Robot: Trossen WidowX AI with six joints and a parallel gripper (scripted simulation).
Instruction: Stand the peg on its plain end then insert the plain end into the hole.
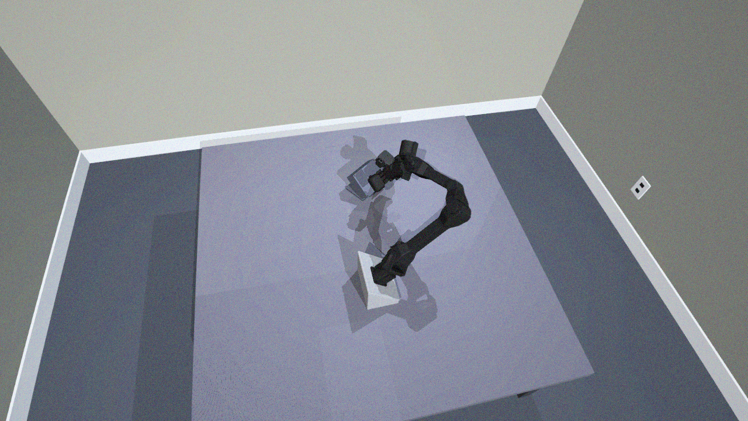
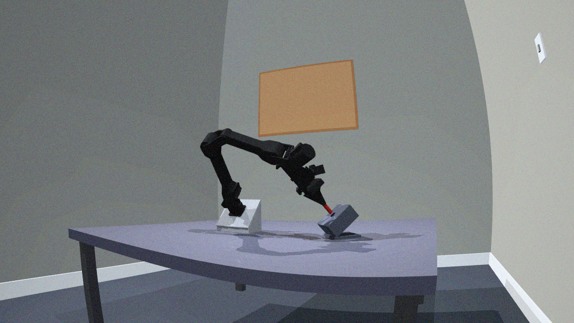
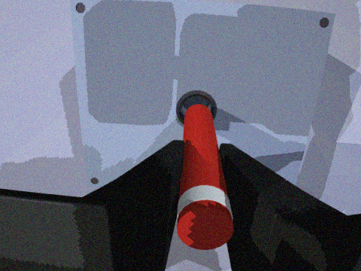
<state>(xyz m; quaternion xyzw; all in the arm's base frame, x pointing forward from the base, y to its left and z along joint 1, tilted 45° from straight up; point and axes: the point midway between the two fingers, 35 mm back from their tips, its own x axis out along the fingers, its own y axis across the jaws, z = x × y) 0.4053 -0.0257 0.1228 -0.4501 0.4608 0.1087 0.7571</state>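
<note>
My gripper tip is now 60 mm above the grey sloped panel, 40 mm short of it and 30 mm to the right of it. The rest, counted from my gripper tip: red peg 10 mm to the right, 10 mm behind, 10 mm above.
</note>
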